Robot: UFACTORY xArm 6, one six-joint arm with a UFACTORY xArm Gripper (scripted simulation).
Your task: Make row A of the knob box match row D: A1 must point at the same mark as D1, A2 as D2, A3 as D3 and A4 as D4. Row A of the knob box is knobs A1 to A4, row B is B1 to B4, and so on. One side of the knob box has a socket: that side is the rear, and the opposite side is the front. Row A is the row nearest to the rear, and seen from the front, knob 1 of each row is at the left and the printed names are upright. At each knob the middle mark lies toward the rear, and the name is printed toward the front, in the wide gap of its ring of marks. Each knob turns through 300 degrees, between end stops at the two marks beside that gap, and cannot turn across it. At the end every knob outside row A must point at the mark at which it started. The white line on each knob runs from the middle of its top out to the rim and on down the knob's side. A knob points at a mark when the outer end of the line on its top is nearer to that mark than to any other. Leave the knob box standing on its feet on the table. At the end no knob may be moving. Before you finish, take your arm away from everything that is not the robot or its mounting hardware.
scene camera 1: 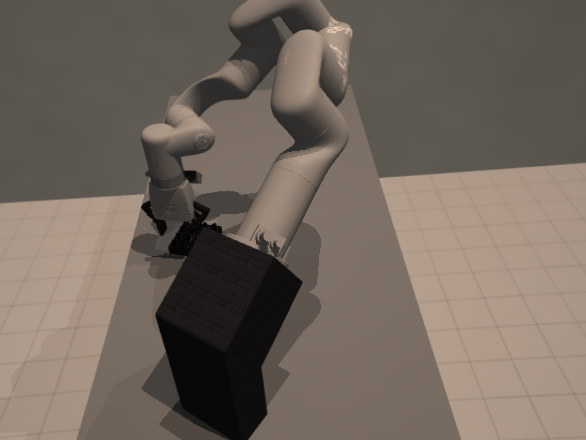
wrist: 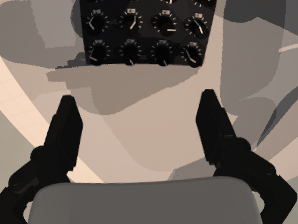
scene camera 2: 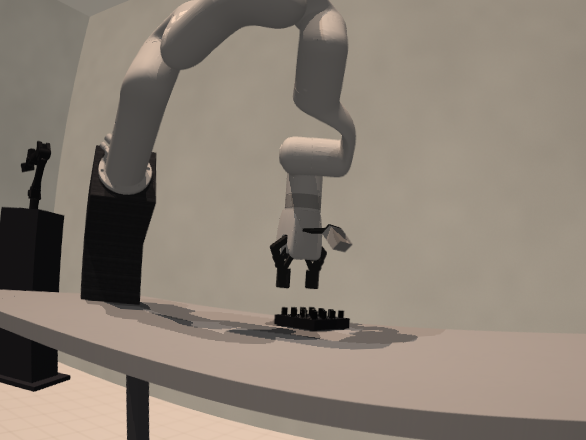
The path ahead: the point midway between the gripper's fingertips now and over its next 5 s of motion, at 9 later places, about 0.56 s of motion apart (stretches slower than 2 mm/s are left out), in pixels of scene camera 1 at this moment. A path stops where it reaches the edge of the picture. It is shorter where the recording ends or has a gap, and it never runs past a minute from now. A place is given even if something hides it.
My gripper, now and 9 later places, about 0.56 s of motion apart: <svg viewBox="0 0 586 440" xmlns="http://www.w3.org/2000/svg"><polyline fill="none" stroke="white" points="181,233 190,228 190,230 192,235 193,240 193,241 193,244 192,240 191,234 191,233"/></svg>
